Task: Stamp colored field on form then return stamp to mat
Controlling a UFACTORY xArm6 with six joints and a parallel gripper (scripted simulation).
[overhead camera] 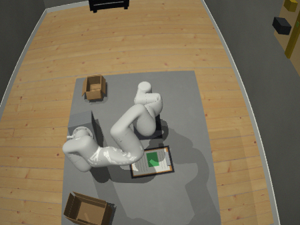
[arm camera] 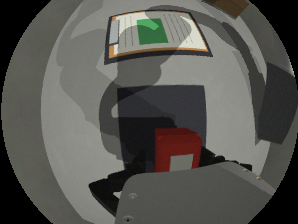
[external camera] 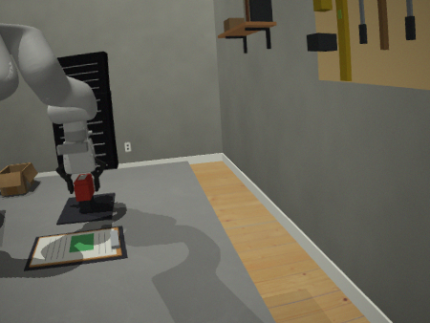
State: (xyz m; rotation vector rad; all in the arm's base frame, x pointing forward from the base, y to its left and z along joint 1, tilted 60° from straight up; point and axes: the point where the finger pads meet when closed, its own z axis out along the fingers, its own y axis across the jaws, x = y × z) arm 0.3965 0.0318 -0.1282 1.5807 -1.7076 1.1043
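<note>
The red stamp is 2 cm below my hand. From my hand the other things lie so: clipboard with form (27 cm to the right, 6 cm below, 1 cm behind); dark mat (7 cm below); dark stamp base (5 cm below).
</note>
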